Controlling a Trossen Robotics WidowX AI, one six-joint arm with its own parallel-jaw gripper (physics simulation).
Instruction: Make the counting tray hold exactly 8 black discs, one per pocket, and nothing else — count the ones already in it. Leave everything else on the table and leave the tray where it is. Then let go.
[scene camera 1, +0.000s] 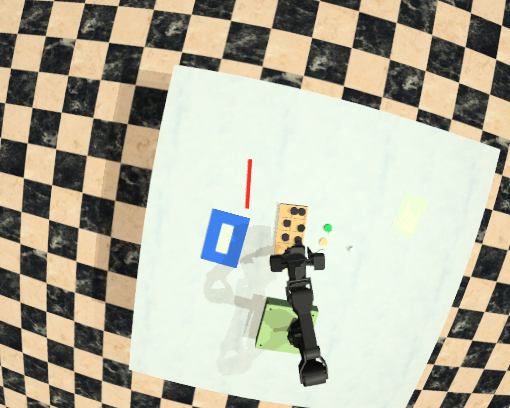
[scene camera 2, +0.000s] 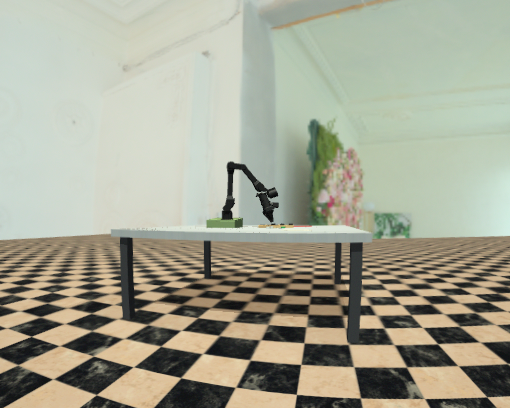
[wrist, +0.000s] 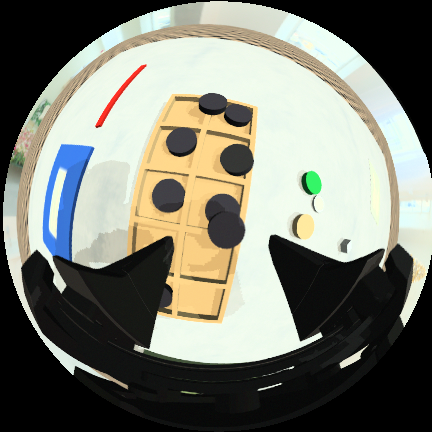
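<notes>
The tan counting tray (scene camera 1: 280, 216) (scene camera 2: 262, 226) (wrist: 205, 252) has two columns of pockets. In the wrist view, at its far end, one black disc (wrist: 212, 103) overlaps the middle divider beside another disc (wrist: 238, 115) at the right. Below are a left disc (wrist: 181, 141) and a right disc (wrist: 236, 159), then a left disc (wrist: 168, 195). Right of that, a disc (wrist: 222, 205) is partly covered by an overlapping disc (wrist: 226, 231). Another disc (wrist: 165, 296) near the close end is mostly hidden by the left finger. My gripper (scene camera 2: 271, 221) (wrist: 221, 241) is open and empty above the tray.
Right of the tray lie a green disc (scene camera 1: 328, 228) (wrist: 311, 183), a white disc (wrist: 318, 204), a tan disc (scene camera 1: 323, 241) (wrist: 303, 226) and a small grey piece (scene camera 1: 349, 248) (wrist: 345, 246). A blue frame (scene camera 1: 212, 237) (wrist: 71, 200) and a red bar (scene camera 1: 248, 184) (wrist: 117, 95) lie left.
</notes>
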